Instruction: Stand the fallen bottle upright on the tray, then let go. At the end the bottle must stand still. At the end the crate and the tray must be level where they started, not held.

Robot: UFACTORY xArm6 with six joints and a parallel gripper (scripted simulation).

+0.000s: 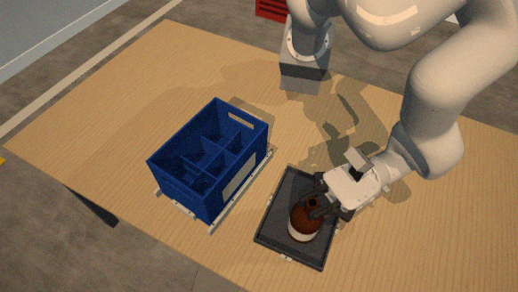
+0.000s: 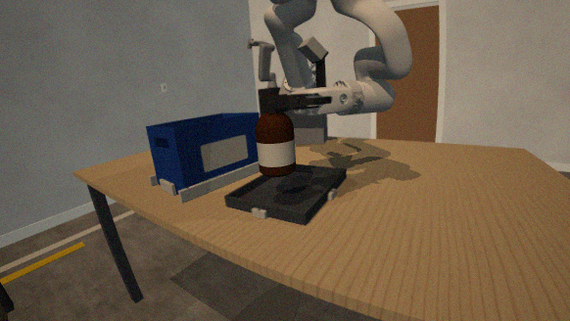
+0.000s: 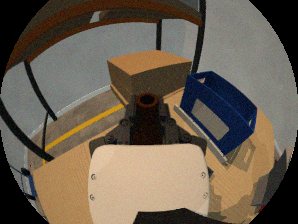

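The brown bottle lies 60 mm below my hand. Also, from my hand: tray (200 mm below, 60 mm behind, 30 mm to the right); then blue crate (300 mm to the right, 120 mm below, 20 mm ahead).
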